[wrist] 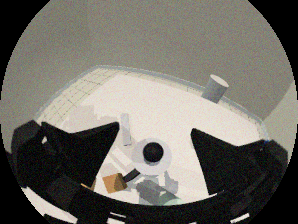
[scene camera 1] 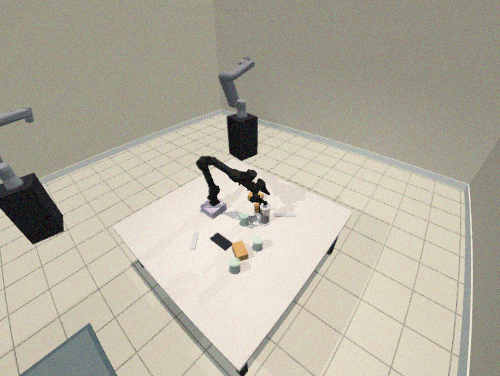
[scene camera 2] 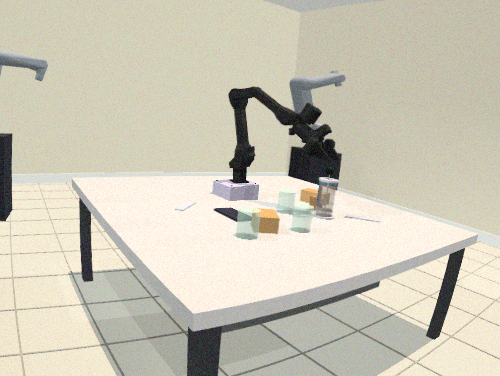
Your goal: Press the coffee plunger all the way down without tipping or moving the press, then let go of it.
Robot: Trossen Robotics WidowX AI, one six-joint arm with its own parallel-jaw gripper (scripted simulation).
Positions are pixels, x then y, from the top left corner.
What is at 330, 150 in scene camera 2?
My gripper.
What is my gripper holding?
Nothing.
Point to a coffee press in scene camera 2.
At 327, 188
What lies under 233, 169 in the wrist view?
My gripper.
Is my gripper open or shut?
Open.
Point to a coffee press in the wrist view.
151, 157
